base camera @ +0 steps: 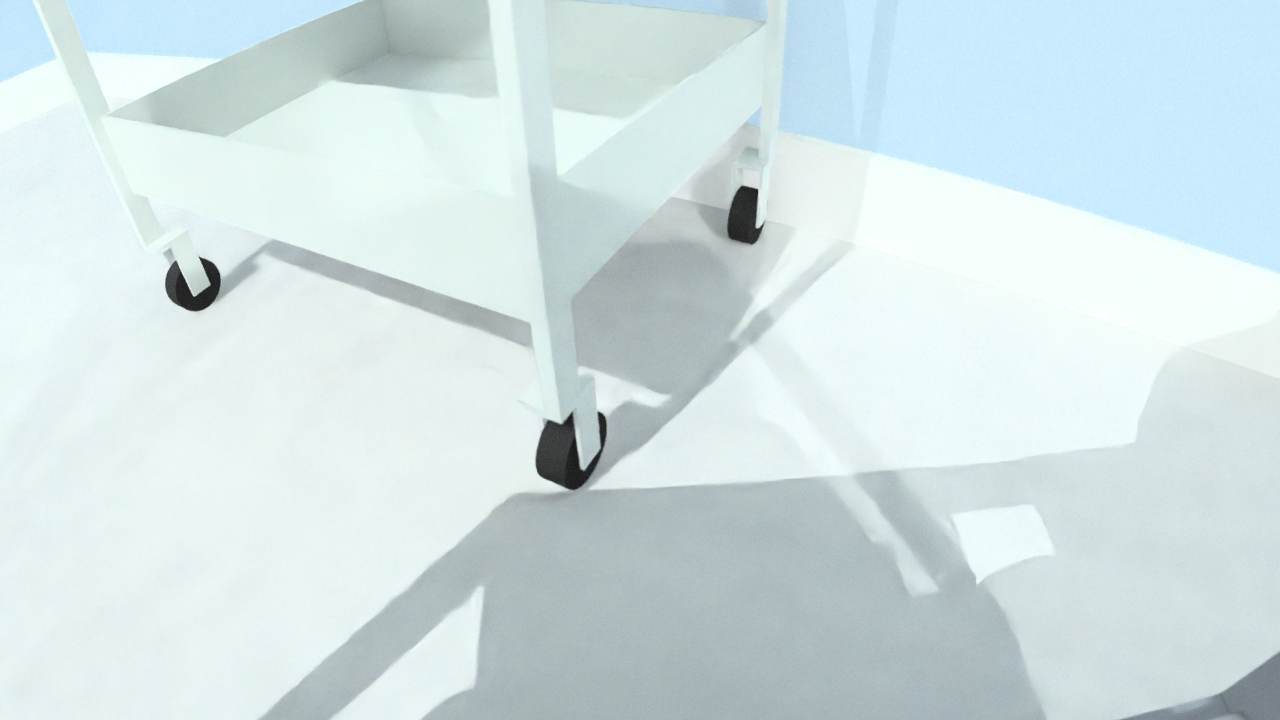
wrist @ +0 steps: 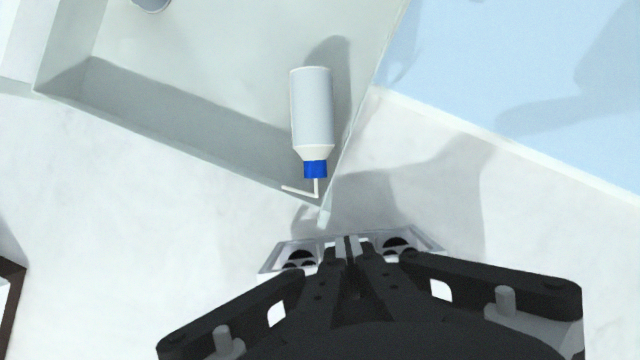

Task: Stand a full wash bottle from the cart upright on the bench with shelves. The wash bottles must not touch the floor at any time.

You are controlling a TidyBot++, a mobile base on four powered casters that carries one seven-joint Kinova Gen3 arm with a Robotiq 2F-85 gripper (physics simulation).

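Places are measured from the arm's base along level axes (x ahead, y left, z up), in millimetres.
Pixels of known places: gripper, fingertip midpoint: (wrist: 348,251).
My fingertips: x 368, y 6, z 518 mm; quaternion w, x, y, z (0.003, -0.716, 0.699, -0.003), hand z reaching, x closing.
Ahead of a thing's pixels: the offset from my fingertips to its top centre. "*": to the spot under its first point. Level surfaces: height alone.
A wash bottle {* dx +126, dy +18, dz -192 mm} (wrist: 312,107) with a pale grey-blue body and blue cap lies on its side in the cart's tray in the wrist view. Its bent white nozzle points toward the tray's near corner. Whether it is full I cannot tell. Part of a second rounded grey object {* dx +319, dy +229, dz -230 mm} (wrist: 152,4) shows at the top left, cut off by the frame. The cart (base camera: 523,134) (wrist: 200,120) is pale with raised walls. My gripper (wrist: 348,251) is shut and empty, in front of the tray's near corner and apart from the bottle. The bench with shelves cannot be made out.
The cart stands near the blue wall (base camera: 1074,107) (wrist: 575,45), on black casters {* dx -8, dy +20, dz -872 mm} (base camera: 570,450). Part of the white robot base (wrist: 270,265) shows behind the gripper. A dark brown edge (wrist: 12,300) shows at the left of the wrist view. Shadows fall on the pale floor {dz -914 mm} (base camera: 268,402).
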